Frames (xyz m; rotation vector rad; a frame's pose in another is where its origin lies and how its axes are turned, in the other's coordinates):
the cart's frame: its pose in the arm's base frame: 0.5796 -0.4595 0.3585 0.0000 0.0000 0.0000
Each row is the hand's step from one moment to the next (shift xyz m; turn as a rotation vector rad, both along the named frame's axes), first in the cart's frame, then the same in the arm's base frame.
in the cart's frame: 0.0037 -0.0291 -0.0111 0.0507 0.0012 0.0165
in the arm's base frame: 0.0037 -0.0291 -0.0111 0.0507 0.0012 0.0165
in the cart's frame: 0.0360 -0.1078 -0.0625 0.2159 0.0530 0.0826
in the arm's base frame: 0.0360 -0.1078 -0.0625 0.2159 0.0530 0.0826
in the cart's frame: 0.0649 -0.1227 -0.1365 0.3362 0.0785 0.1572
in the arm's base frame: 0.0649 -0.1227 -0.1365 0.3362 0.0785 0.1572
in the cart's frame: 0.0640 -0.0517 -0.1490 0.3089 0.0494 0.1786
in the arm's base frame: 0.0640 -0.0517 -0.1490 0.3089 0.0494 0.1786
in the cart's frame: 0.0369 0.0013 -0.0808 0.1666 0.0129 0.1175
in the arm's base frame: 0.0369 0.0013 -0.0808 0.1666 0.0129 0.1175
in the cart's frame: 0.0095 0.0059 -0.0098 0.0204 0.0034 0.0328
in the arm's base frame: 0.0095 0.0059 -0.0098 0.0204 0.0034 0.0328
